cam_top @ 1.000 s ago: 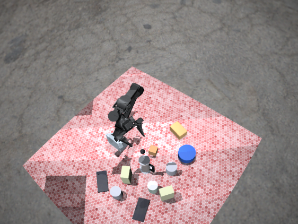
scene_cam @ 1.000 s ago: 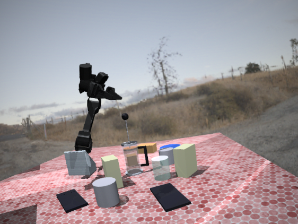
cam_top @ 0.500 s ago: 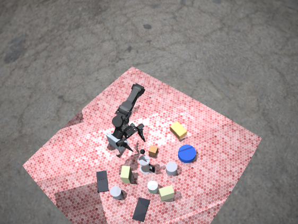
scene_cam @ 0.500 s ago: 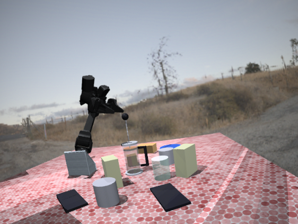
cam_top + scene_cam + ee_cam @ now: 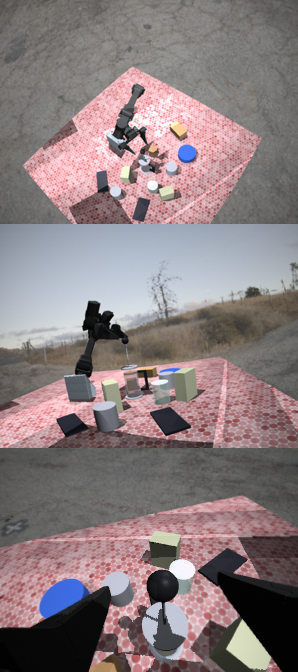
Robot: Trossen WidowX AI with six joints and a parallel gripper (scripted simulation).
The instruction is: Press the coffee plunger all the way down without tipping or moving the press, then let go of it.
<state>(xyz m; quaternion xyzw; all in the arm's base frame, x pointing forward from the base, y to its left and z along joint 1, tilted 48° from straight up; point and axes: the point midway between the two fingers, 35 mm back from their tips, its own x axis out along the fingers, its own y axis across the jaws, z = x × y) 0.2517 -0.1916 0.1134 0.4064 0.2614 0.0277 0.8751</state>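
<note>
My gripper tip is 140 mm above the glass coffee press and 20 mm short of it. The rest, counted from my gripper tip: orange cube: 240 mm below, 130 mm to the left, 30 mm behind; blue disc: 240 mm to the left, 240 mm below, 170 mm ahead.
</note>
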